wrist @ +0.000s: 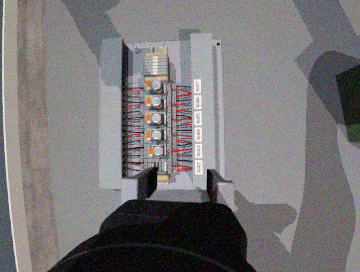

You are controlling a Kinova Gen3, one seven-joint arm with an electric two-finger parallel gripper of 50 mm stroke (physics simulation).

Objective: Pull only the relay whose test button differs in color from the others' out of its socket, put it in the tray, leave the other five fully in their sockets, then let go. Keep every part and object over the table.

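Several relays with clear round tops and orange test buttons sit upright in a column in their sockets on the panel's rail. The socket at the near end of the row holds no relay. My gripper is open with nothing between its fingers, and its fingertips show over the near end of the panel, well above it. The relay with the differing button and the tray do not show in this view; the gripper body covers the lower middle.
The relay panel has a grey wire duct at left and another duct with white labels at right. Red and black wires run beside the sockets. A dark object is at the right edge. The table edge runs down the left.
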